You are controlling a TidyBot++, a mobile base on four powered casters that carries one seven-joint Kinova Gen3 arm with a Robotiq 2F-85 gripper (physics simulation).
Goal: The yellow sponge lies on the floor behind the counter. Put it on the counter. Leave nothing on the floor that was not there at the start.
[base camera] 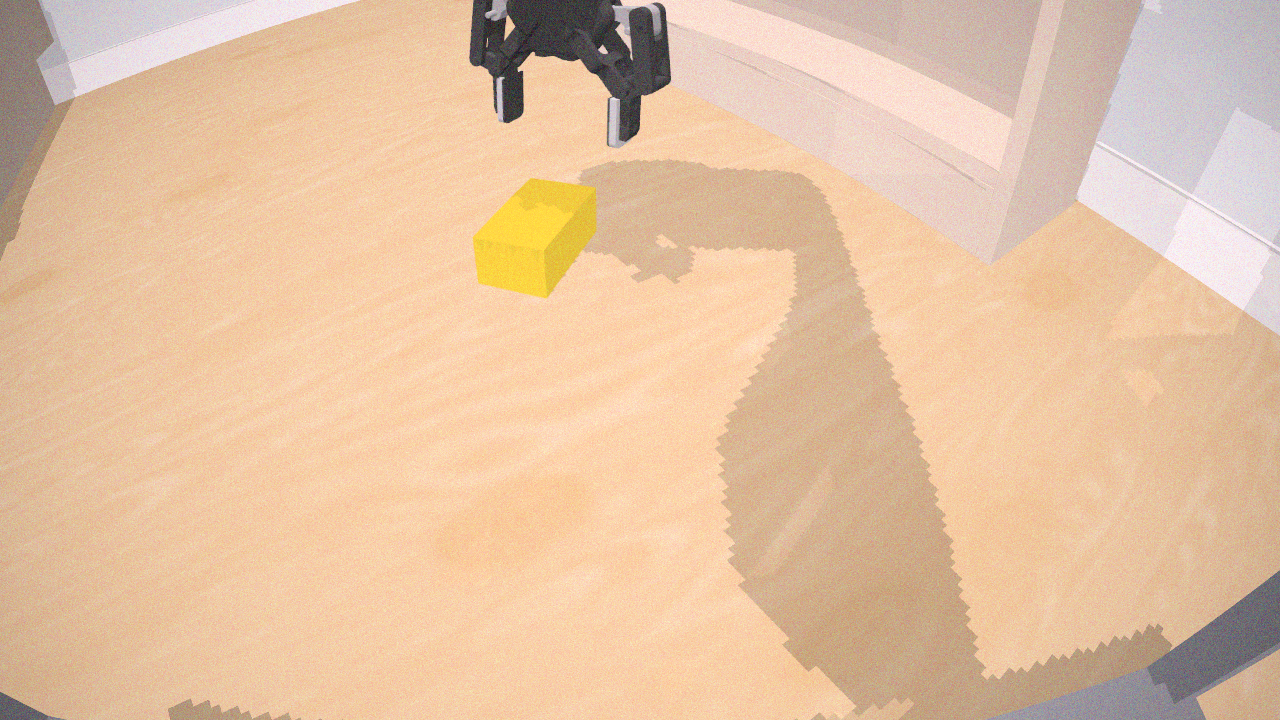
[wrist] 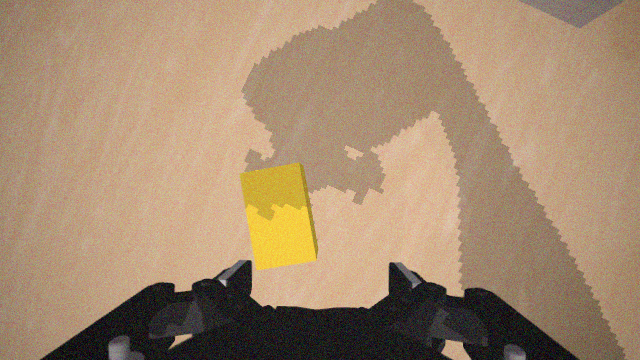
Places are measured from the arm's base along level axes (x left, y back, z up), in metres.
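Where they show: gripper, fingertip midpoint: [base camera: 562, 130] [wrist: 319, 277].
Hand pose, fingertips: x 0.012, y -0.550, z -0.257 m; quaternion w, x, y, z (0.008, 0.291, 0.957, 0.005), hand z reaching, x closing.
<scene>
After its pixels a point has its place.
The yellow sponge [base camera: 528, 234] {x 0.041, y -0.560, z -0.351 m} [wrist: 280, 220] {x 0.037, y -0.591, z -0.351 m} is a block lying flat on the wooden floor [base camera: 358, 402] {x 0.163, y -0.433, z -0.396 m} [wrist: 125, 125] {x 0.150, y -0.798, z -0.396 m}. Part of its top is in the arm's shadow. My gripper [base camera: 563, 114] {x 0.012, y -0.550, z -0.257 m} [wrist: 319, 277] {x 0.012, y -0.550, z -0.257 m} is open and empty, pointing down above the floor. In the base camera view it is higher up and behind the sponge. In the wrist view the sponge lies ahead of the fingers, left of the middle between them, its long side slightly tilted and its near end close to the left fingertip.
A pale cabinet-like unit [base camera: 1020, 161] {x -0.390, y -0.584, z -0.275 m} with a recessed front stands at the right in the base camera view. White skirting [base camera: 1163, 223] {x -0.709, y -0.643, z -0.357 m} runs along the wall beyond it. A brownish surface [base camera: 22, 89] {x 1.228, y -1.260, z -0.294 m} stands at the left edge. The arm's shadow falls across the floor.
</scene>
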